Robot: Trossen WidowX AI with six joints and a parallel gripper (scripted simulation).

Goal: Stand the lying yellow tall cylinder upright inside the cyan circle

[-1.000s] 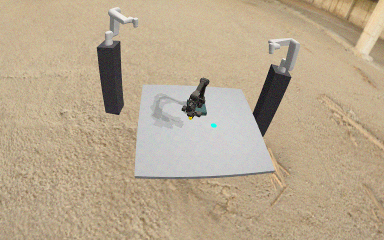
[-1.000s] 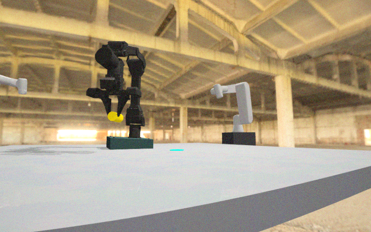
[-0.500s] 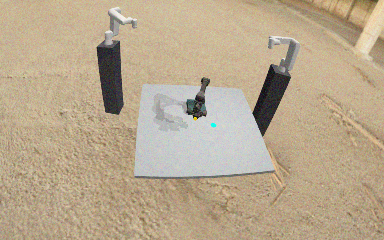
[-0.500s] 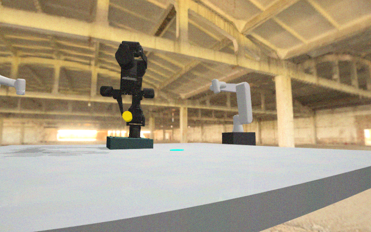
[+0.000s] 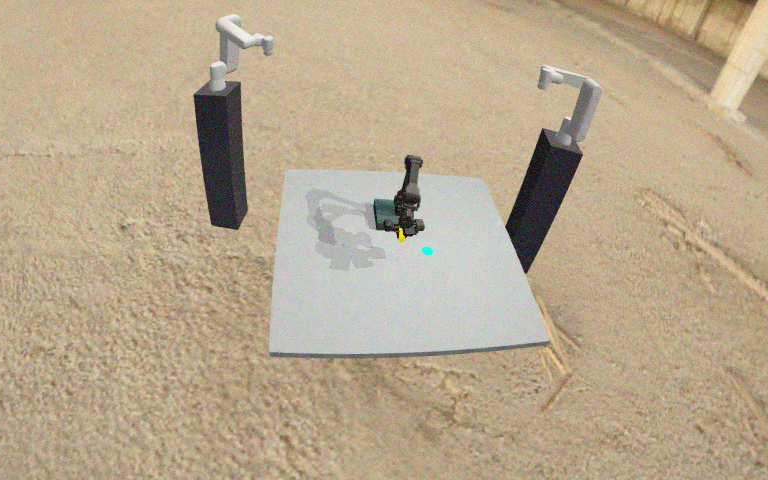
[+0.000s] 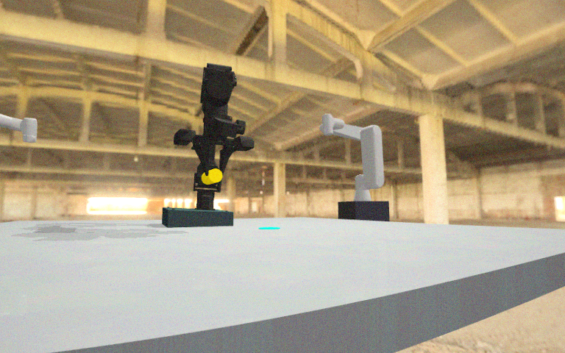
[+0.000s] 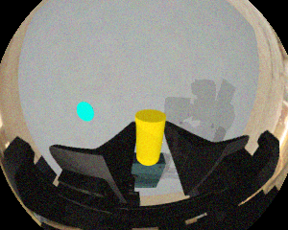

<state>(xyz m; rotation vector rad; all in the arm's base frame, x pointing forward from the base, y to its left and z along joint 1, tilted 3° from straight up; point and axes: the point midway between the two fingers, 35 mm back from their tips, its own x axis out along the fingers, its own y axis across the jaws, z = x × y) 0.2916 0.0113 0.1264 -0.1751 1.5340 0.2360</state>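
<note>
Now: gripper tip 20 mm past the yellow tall cylinder and 10 mm to the left of it. The rest, counted from my gripper tip: cyan circle: 150 mm to the left, 130 mm below, 80 mm behind.
</note>
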